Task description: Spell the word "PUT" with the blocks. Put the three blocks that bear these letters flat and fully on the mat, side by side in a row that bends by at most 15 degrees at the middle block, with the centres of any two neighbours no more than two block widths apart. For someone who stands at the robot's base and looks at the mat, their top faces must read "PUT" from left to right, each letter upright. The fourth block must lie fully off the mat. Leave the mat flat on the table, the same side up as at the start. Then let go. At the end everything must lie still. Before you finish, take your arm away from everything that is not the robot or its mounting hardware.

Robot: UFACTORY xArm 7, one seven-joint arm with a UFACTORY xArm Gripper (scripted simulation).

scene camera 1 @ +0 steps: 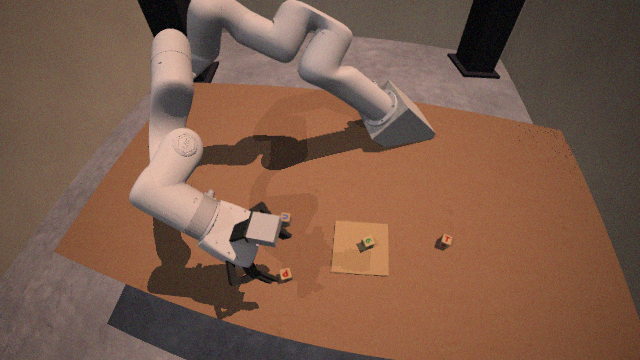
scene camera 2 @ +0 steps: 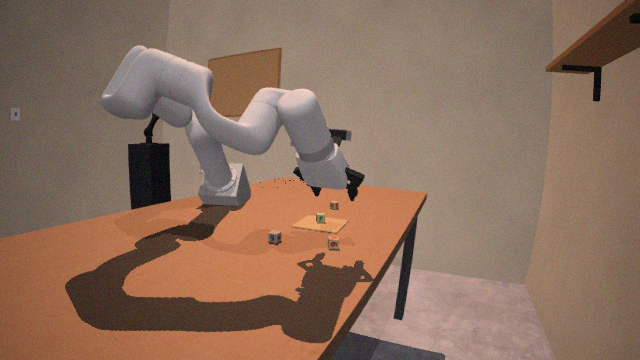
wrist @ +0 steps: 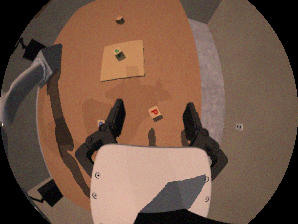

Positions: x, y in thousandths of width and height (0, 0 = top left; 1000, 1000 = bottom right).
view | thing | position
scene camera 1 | gripper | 440, 718
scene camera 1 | tan mat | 546, 712
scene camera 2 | gripper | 526, 538
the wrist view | gripper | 522, 480
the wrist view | tan mat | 441, 288
